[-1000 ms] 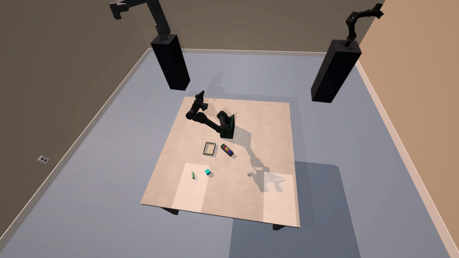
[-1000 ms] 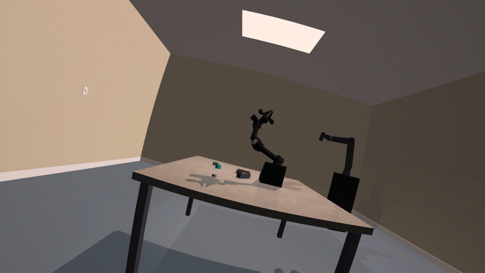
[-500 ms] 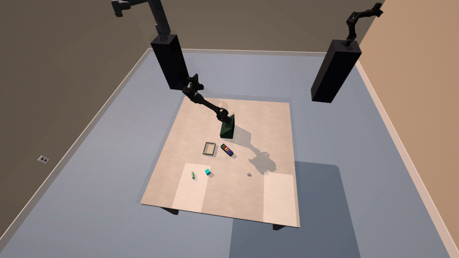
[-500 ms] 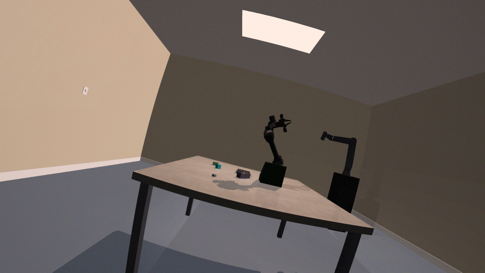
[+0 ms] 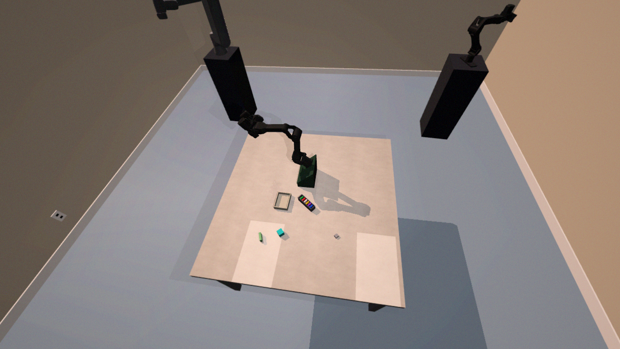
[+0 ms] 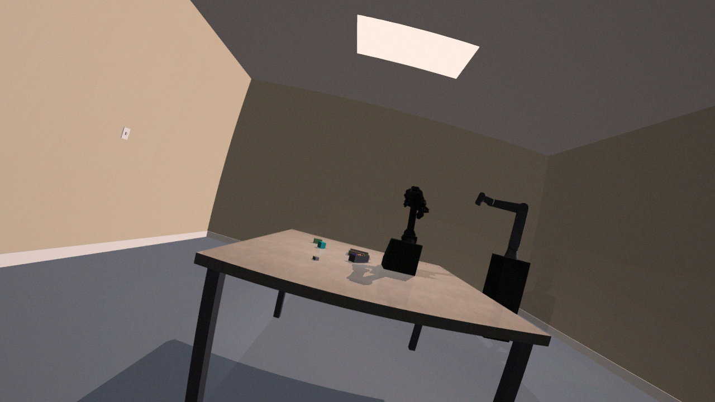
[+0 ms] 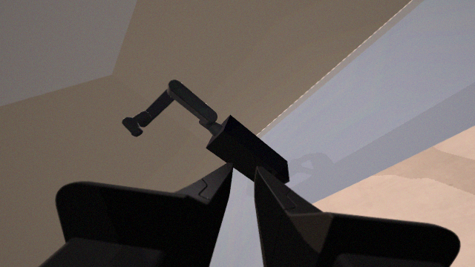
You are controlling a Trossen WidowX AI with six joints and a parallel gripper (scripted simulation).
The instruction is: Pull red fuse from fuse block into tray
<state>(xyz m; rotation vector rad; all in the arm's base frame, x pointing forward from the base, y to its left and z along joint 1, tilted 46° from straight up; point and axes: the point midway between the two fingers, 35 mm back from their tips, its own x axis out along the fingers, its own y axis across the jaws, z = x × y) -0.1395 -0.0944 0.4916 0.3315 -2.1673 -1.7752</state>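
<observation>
Now: gripper tip 430 mm short of the tray, 410 mm above it and 280 mm to the right of it. Round my gripper tip: green fuse: 420 mm to the left, 390 mm below, 390 mm ahead; then red fuse: 430 mm to the left, 400 mm ahead, 390 mm below; then white fuse: 450 mm to the left, 410 mm ahead, 390 mm below.
</observation>
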